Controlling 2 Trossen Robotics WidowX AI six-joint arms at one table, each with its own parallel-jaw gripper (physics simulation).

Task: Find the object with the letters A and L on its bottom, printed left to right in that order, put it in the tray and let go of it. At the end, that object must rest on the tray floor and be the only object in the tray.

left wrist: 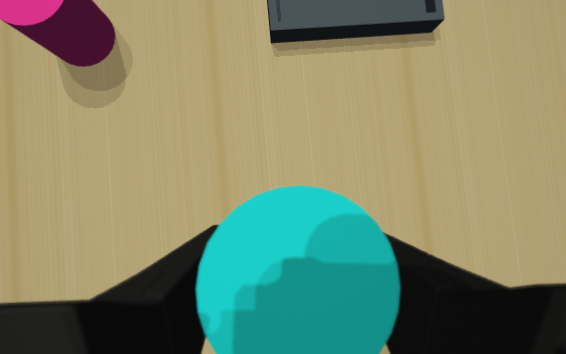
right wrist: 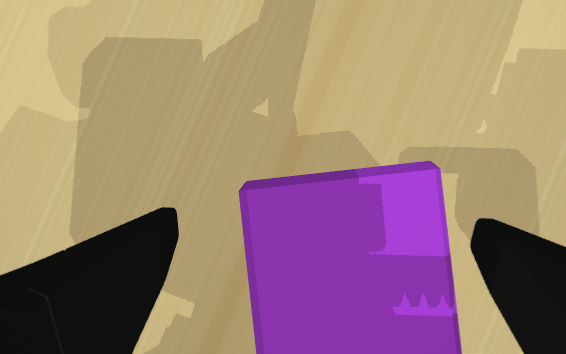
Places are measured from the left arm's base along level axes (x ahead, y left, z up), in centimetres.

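Pixels of known places: left gripper, fingertip midpoint: (left wrist: pixel 287 234); right gripper, fingertip midpoint: (right wrist: pixel 324 227).
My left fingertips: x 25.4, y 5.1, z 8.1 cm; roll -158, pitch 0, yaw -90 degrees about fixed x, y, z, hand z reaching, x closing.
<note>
For each thing: its top centre in the pictures, then the offset to it from my left fingertips. "spot": a spot on its surface instead. Level surfaces: height alone.
- turquoise object, middle of its top: (left wrist: pixel 299 288) dx -0.7, dy +0.0, dz +4.5 cm
- purple block, middle of its top: (right wrist: pixel 351 274) dx +47.3, dy -5.6, dz -6.3 cm
- dark grey tray, surface spot: (left wrist: pixel 350 12) spot: dx +15.9, dy -5.8, dz -10.2 cm
- magenta cylinder, surface spot: (left wrist: pixel 87 37) spot: dx +12.5, dy +13.1, dz -8.3 cm
- wooden table, its level: dz -10.8 cm
My left gripper (left wrist: pixel 287 234) is shut on a turquoise object (left wrist: pixel 280 235) with a round top, at the bottom middle of the left wrist view. My right gripper (right wrist: pixel 324 227) is open, with its fingers apart on either side of a purple block (right wrist: pixel 320 240) and not touching it. The block's near part runs out of the right wrist view. The dark grey tray (left wrist: pixel 350 12) shows in part at the top of the left wrist view, beyond the turquoise object. No letters show; the undersides of the objects are hidden.
A magenta cylinder (left wrist: pixel 87 37) stands at the top left of the left wrist view, left of the tray, partly cut off by the frame. Shadows of the arms lie on the wooden table (right wrist: pixel 400 75) around the purple block.
</note>
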